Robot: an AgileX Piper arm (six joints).
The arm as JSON. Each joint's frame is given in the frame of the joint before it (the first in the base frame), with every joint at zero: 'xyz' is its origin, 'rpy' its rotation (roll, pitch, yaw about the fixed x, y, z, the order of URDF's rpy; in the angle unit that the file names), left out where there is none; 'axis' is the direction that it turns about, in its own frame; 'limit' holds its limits. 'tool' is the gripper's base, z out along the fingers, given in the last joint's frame.
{
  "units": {
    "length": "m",
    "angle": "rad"
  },
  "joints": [
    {
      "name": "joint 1",
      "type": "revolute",
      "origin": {
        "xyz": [
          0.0,
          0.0,
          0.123
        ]
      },
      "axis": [
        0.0,
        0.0,
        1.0
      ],
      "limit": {
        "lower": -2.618,
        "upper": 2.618
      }
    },
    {
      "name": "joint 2",
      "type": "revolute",
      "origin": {
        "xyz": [
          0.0,
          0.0,
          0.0
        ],
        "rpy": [
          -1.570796,
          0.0,
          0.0
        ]
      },
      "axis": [
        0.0,
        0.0,
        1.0
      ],
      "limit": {
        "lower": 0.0,
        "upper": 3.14
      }
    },
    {
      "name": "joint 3",
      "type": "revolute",
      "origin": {
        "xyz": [
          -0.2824,
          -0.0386,
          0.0
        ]
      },
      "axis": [
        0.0,
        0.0,
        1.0
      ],
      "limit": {
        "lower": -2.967,
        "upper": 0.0
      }
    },
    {
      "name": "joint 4",
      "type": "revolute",
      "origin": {
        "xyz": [
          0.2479,
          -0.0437,
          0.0
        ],
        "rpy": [
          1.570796,
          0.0,
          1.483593
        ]
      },
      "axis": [
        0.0,
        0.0,
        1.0
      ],
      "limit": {
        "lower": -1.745,
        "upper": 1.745
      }
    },
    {
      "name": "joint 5",
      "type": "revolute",
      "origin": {
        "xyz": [
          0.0,
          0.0,
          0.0
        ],
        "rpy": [
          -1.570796,
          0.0,
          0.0
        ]
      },
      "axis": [
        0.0,
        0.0,
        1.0
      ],
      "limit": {
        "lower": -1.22,
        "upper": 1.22
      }
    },
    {
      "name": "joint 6",
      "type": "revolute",
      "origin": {
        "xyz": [
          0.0,
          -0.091,
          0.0
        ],
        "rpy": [
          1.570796,
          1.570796,
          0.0
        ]
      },
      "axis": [
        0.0,
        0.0,
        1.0
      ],
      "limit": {
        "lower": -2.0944,
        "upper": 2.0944
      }
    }
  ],
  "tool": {
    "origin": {
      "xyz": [
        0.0,
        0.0,
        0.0
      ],
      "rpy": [
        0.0,
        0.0,
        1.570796
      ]
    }
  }
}
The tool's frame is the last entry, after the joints.
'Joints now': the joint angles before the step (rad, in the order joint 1, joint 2, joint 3, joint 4, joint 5, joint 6). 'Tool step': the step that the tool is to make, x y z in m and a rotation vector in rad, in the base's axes. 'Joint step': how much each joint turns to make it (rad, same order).
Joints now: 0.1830, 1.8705, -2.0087, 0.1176, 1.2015, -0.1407
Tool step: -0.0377, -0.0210, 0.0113, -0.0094, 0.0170, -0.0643
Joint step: -0.0315, -0.1531, 0.1658, -0.0254, 0.0024, 0.0332
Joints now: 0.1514, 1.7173, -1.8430, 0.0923, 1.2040, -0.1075
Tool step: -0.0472, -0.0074, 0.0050, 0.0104, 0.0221, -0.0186
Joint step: -0.0012, -0.1700, 0.1850, 0.0020, 0.0035, 0.0217
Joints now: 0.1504, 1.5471, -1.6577, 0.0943, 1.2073, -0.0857
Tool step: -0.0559, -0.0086, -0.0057, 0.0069, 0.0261, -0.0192
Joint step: -0.0002, -0.1979, 0.2200, -0.0009, 0.0007, 0.0223
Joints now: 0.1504, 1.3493, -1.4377, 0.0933, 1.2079, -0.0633
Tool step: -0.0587, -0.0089, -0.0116, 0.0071, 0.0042, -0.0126
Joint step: -0.0001, -0.2121, 0.2122, 0.0001, 0.0017, 0.0148
